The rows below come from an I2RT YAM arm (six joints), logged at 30 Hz.
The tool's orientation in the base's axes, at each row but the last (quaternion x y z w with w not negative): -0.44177 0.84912 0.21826 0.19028; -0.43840 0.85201 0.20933 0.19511; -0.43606 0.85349 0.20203 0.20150; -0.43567 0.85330 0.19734 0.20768; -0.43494 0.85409 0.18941 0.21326; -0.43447 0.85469 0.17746 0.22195; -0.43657 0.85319 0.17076 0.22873; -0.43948 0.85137 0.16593 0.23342
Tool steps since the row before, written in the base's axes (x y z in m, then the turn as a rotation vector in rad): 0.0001 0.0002 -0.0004 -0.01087 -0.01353 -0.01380; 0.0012 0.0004 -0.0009 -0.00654 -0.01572 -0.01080; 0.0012 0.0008 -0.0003 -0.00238 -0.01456 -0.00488; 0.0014 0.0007 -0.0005 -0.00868 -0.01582 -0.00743; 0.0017 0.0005 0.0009 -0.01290 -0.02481 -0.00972; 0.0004 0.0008 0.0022 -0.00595 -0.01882 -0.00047; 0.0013 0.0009 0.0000 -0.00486 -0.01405 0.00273; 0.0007 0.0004 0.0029 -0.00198 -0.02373 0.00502
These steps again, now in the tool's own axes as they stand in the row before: 0.0000 -0.0001 0.0005 0.02199 -0.00070 0.00278; -0.0004 -0.0010 0.0011 0.01956 -0.00488 -0.00024; -0.0010 -0.0006 0.0009 0.01347 -0.00669 -0.00389; -0.0009 -0.0009 0.0010 0.01901 -0.00257 -0.00356; -0.0017 -0.0010 -0.0002 0.02842 -0.00436 -0.00707; -0.0019 0.0004 -0.0014 0.01586 -0.00569 -0.01028; -0.0013 -0.0006 0.0008 0.01040 -0.00362 -0.01036; -0.0022 -0.0001 -0.0021 0.01419 -0.01123 -0.01627
